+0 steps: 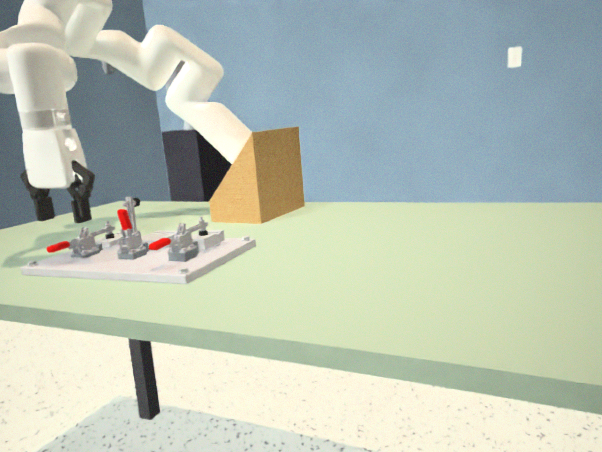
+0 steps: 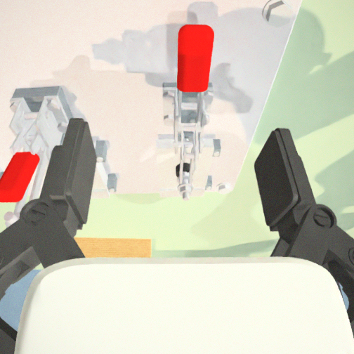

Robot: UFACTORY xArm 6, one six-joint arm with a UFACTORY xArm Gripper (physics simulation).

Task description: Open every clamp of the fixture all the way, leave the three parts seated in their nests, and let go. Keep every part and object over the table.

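Frame: origin at the arm's base, x ahead, y left, z up, level; metres.
Seen in the pictures: gripper, fingertip midpoint: (image 1: 64, 220); arm's base, link origin: (image 1: 256, 162).
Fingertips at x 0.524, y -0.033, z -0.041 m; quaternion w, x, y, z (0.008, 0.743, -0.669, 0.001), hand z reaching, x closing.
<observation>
Pixels of each thing's top centre, then the offset from my fingertips to it. "*": a spot on its surface instead. Level surfaces: height alone.
- left clamp, top centre: (image 1: 81, 228) dx -0.041, dy -0.017, dz -0.024 m
- middle clamp, surface spot: (image 1: 132, 245) * dx -0.054, dy +0.102, dz -0.053 m
- right clamp, top centre: (image 1: 179, 223) dx -0.081, dy +0.200, dz -0.014 m
- pale base plate, surface spot: (image 1: 110, 272) * dx +0.021, dy +0.133, dz -0.077 m
- green table, surface height: dz -0.091 m
The left clamp (image 1: 86, 243) (image 2: 190, 112) is closed: its red handle (image 1: 58, 246) (image 2: 195, 57) lies low and its arm reaches level over a pale part (image 1: 109, 243). The middle clamp (image 1: 132, 245) (image 2: 37, 112) is open, with its arm upright and its red handle (image 1: 124, 220) (image 2: 19, 177) raised. The right clamp (image 1: 183, 246) is closed, its red handle (image 1: 160, 244) low, its black tip over a pale part (image 1: 212, 240). The middle part is hard to make out. My gripper (image 1: 63, 214) (image 2: 179, 141) is open and empty, above and behind the left clamp.
The clamps stand on a pale base plate (image 1: 110, 272) (image 2: 125, 150) with corner bolts, on the green table (image 1: 400, 275) (image 2: 125, 215). A wooden block (image 1: 277, 175) (image 2: 117, 247) and a dark box (image 1: 182, 165) stand behind. The front table edge runs beyond the plate's near side.
</observation>
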